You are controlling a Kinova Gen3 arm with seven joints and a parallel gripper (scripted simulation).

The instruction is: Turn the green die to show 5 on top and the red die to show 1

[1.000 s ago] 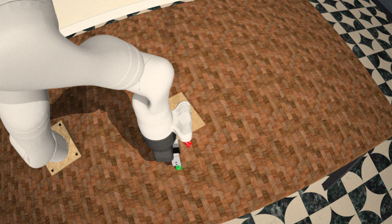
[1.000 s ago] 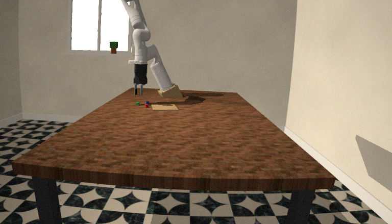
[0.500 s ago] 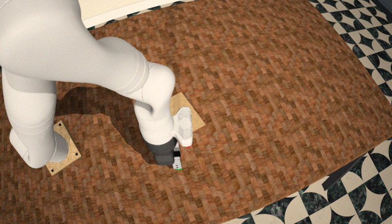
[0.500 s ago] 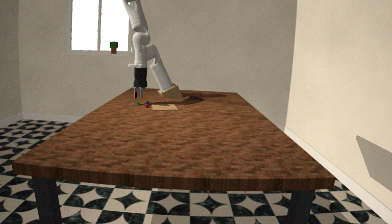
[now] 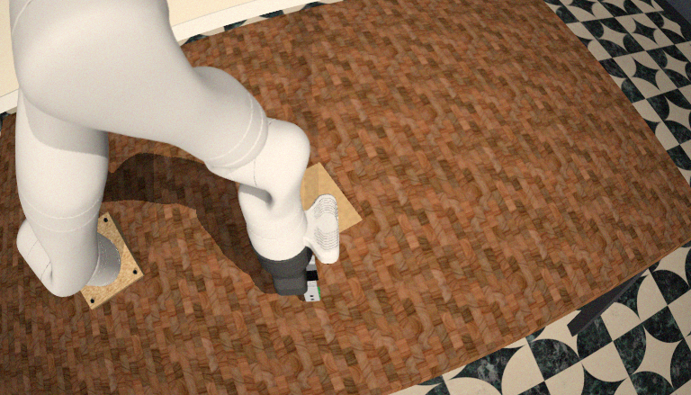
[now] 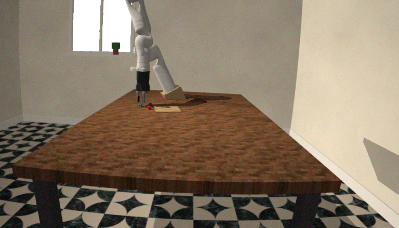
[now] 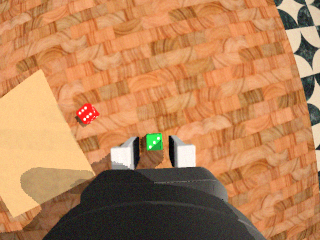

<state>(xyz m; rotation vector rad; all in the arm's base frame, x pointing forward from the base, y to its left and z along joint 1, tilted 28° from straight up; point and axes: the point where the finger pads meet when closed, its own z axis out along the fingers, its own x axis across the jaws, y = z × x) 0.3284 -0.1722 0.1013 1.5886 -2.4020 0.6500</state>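
My hand is 4 cm above the green die. Round my hand: tan mat: 15 cm to the left, 6 cm ahead, 4 cm below; red die: 6 cm ahead, 5 cm to the left, 4 cm below; blue die: 6 cm to the left, 4 cm below, 3 cm behind.
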